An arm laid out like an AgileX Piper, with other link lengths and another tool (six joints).
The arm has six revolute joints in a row. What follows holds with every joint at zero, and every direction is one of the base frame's. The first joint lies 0.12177 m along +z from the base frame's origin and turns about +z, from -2.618 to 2.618 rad. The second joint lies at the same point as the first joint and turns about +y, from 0 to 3.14 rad. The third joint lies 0.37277 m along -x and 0.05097 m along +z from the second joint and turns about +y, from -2.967 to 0 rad. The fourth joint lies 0.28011 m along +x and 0.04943 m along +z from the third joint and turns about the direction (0.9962, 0, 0.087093), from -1.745 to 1.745 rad. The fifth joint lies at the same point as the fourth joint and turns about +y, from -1.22 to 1.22 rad. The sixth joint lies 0.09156 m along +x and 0.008 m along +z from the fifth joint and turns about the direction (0.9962, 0, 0.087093), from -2.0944 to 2.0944 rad. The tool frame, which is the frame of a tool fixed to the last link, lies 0.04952 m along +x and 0.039 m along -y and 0.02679 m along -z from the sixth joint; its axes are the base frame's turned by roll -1.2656, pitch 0.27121 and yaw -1.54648 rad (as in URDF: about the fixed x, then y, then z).
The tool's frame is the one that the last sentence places.
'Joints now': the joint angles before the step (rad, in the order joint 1, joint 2, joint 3, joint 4, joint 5, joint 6). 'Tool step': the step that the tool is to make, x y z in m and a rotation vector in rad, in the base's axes. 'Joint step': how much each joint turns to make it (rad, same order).
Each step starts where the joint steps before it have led.
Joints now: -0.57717 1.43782 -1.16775 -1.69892 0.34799 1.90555
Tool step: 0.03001 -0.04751 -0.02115 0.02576 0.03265 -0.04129
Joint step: -0.05590 0.15633 -0.11561 -0.00361 -0.01480 0.00342
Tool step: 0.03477 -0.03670 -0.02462 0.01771 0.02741 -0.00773
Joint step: -0.02042 0.14674 -0.11675 -0.00233 -0.01203 -0.00304
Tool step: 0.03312 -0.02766 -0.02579 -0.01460 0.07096 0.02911
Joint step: -0.00367 0.12901 -0.10390 -0.00004 -0.02003 -0.06456
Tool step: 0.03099 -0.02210 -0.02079 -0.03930 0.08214 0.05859
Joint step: 0.00002 0.11100 -0.10203 -0.00036 -0.03755 -0.09793
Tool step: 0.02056 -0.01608 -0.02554 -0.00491 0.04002 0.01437
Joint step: -0.00001 0.08980 -0.06978 -0.00178 -0.00656 -0.03055
